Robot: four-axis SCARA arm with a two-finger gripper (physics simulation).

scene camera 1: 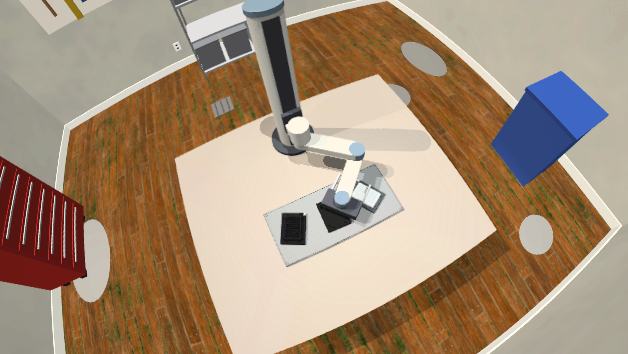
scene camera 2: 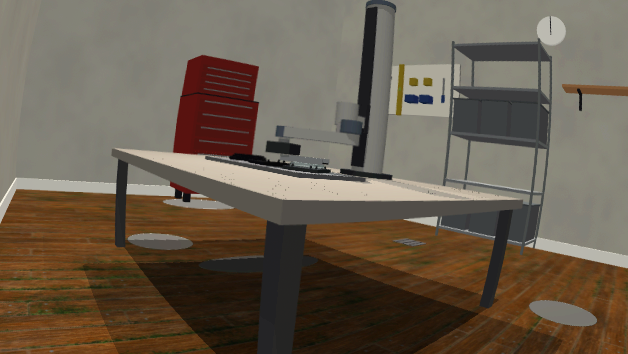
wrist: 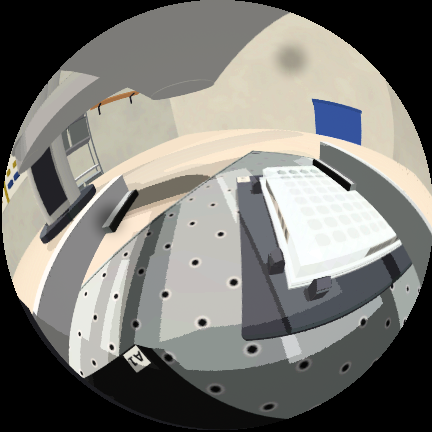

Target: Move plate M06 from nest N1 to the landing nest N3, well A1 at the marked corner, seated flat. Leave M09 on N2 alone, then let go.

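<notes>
The white plate M06 [scene camera 1: 371,197] [wrist: 330,220] lies level on the dark nest N1 [wrist: 262,315], between its corner posts. My gripper [scene camera 1: 354,183] [wrist: 224,159] is open and empty, low over the board. In the wrist view its right pad is by the far edge of M06, and its left pad is well left of the plate. The landing nest N3 [scene camera 1: 334,221] [wrist: 150,395] is a black pad with an A1 tag [wrist: 137,358] at one corner; the gripper body hides part of it. The black plate M09 [scene camera 1: 293,227] sits on N2 at the left. Plate lettering is unreadable.
A perforated grey board [scene camera 1: 392,201] [wrist: 202,300] carries the nests on the pale table [scene camera 1: 260,300] [scene camera 2: 240,175]. The arm's column [scene camera 1: 275,75] [scene camera 2: 380,90] stands behind the board. A red tool cabinet, a blue cabinet and a shelf rack stand away from the table.
</notes>
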